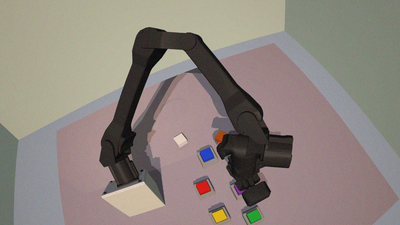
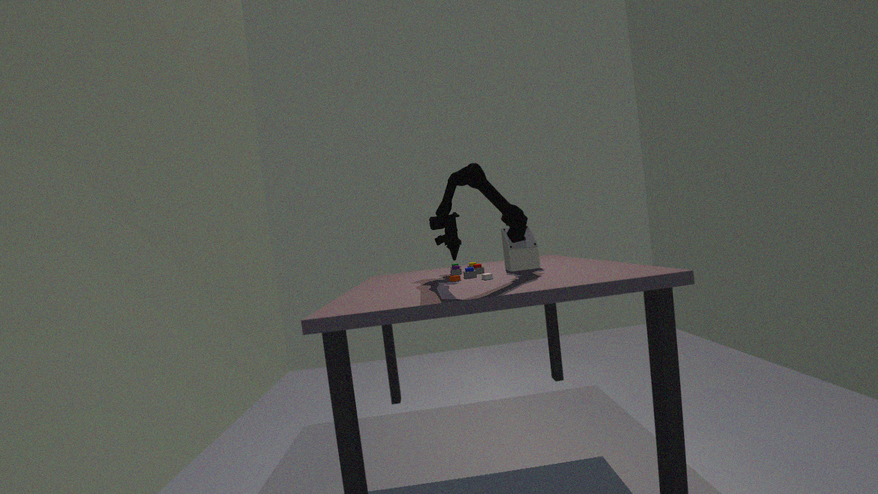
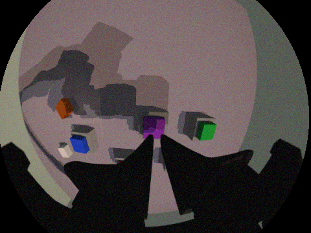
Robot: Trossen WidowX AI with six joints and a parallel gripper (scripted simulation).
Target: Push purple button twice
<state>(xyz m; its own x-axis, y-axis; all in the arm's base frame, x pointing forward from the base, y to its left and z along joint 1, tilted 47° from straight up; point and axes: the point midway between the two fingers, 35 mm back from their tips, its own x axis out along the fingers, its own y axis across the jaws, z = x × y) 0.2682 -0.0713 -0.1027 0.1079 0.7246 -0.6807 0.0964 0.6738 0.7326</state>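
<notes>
My gripper tip is now 3 cm above the purple button. The rest, counted from my gripper tip: red button (9 cm behind, 6 cm to the left, 3 cm below); yellow button (10 cm behind, 4 cm to the right, 3 cm below); green button (2 cm behind, 10 cm to the right, 3 cm below).
</notes>
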